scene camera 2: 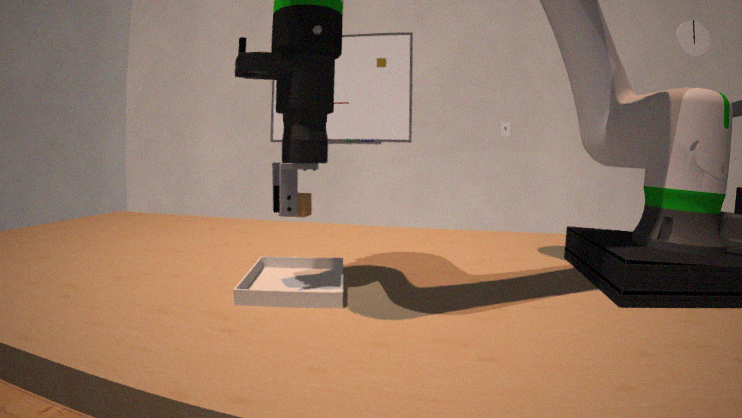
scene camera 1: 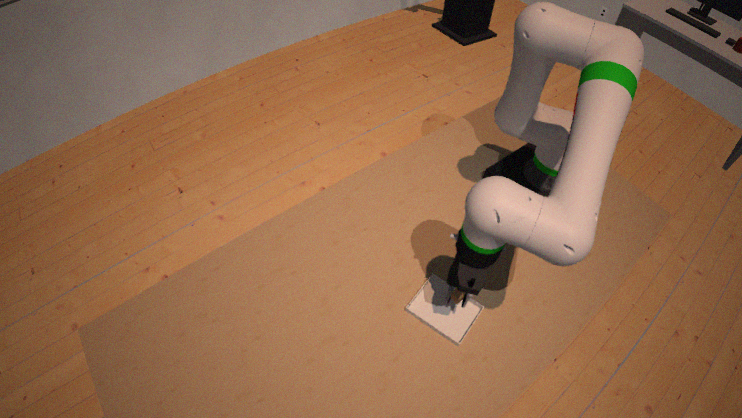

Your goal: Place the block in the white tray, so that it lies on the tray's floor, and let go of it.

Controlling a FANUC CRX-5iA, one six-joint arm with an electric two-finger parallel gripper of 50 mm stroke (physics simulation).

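Places are measured from the arm's base along level axes (x back, y down, z right), in centimetres.
Pixels of known places: gripper, between the fingertips: [scene camera 2: 284, 213] [scene camera 1: 455, 301]; arm's base, origin of its link: [scene camera 2: 676, 245] [scene camera 1: 544, 175].
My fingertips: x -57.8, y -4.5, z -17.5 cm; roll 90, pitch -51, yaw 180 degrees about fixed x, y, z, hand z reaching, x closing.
For each thing: its middle in the pictures, then the offset to it from my fingertips.
- small wooden-brown block, middle of its body: [scene camera 2: 296, 204] [scene camera 1: 458, 294] dy -1.2, dx +1.3, dz +0.7 cm
- white tray, middle of its body: [scene camera 2: 295, 278] [scene camera 1: 445, 308] dy +9.2, dx +0.4, dz +2.0 cm
A small wooden-brown block [scene camera 1: 457, 296] [scene camera 2: 305, 204] is between the fingers of my gripper [scene camera 1: 456, 300] [scene camera 2: 284, 207]. The gripper points down and is shut on the block; in the scene camera 2 view the near finger hides part of the block. The white tray [scene camera 1: 459, 328] [scene camera 2: 288, 298] is a shallow rectangle with low walls. The gripper and block hang above the tray, well clear of its floor and walls. In the scene camera 1 view the fingers overlap the tray's far part. A shadow falls on the tray's floor.
The robot's black base plate [scene camera 2: 591, 264] stands to the right of the tray in the scene camera 2 view. A black stand [scene camera 1: 465, 20] and a desk [scene camera 1: 675, 38] are at the back in the scene camera 1 view. A whiteboard [scene camera 2: 379, 98] hangs on the wall.
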